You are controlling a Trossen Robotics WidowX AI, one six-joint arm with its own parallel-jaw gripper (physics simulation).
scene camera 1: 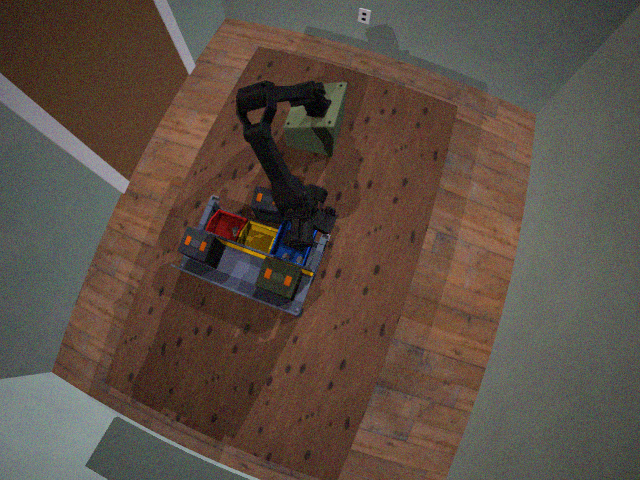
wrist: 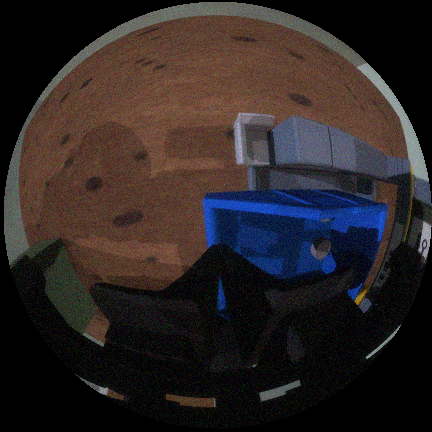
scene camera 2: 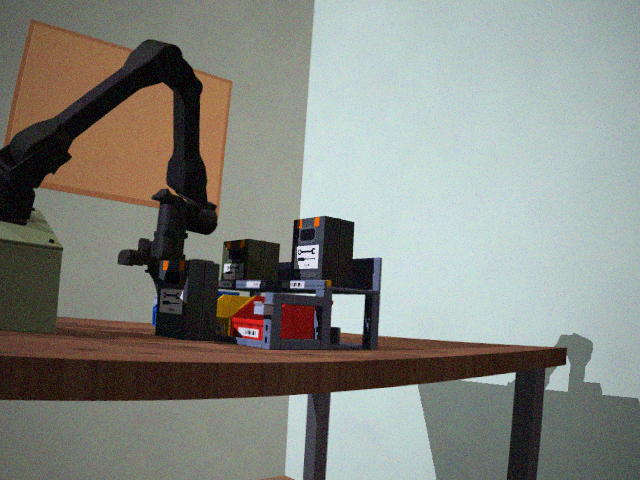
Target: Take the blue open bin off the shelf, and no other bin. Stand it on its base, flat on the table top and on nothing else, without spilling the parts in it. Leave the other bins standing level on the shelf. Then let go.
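Pixels of known places: gripper, fingertip midpoint: (wrist: pixel 217 249); arm's base, origin of the base link: (scene camera 1: pixel 319 108) (scene camera 2: pixel 5 215).
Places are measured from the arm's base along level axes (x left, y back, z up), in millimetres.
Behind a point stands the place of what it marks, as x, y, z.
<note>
The blue open bin (scene camera 1: pixel 292 251) @[82, -410, -154] (scene camera 2: pixel 154 314) @[124, -317, -136] (wrist: pixel 260 240) @[85, -363, -154] stands at one end of the lower level of the shelf (scene camera 1: pixel 237 266) @[-32, -524, -66] (scene camera 2: pixel 371 320) @[-197, -586, -118] (wrist: pixel 312 142) @[159, -359, -84]. A round grey part lies inside it in the wrist view. My gripper (scene camera 1: pixel 299 241) (wrist: pixel 217 249) @[96, -323, -122] is shut at the front side of the blue bin, with its tips together over the line of the bin's front wall. A strip of blue shows behind the gap between the fingers. In scene camera 2 the fingertips are hidden by a dark case. The yellow bin (scene camera 1: pixel 260 237) @[-28, -407, -160] (scene camera 2: pixel 227 308) @[26, -426, -113] and the red bin (scene camera 1: pixel 225 224) @[-152, -412, -159] (scene camera 2: pixel 249 328) @[-135, -379, -142] stand level beside it.
A tall dark case (scene camera 1: pixel 264 200) @[-33, -324, -37] (scene camera 2: pixel 201 302) @[-73, -322, -106] stands on the table top (scene camera 1: pixel 361 217) @[238, -224, -169] (scene camera 2: pixel 103 343) @[-202, -122, -169] before the bins. Another dark case (scene camera 1: pixel 199 248) @[-114, -530, 53] (scene camera 2: pixel 338 250) @[-173, -522, -2] and a green case (scene camera 1: pixel 279 279) @[108, -518, 30] (scene camera 2: pixel 263 262) @[52, -516, -15] stand on the shelf's upper board. The arm's green pedestal (scene camera 1: pixel 310 139) @[0, -72, -82] (scene camera 2: pixel 28 286) @[-91, -36, -106] is behind.
</note>
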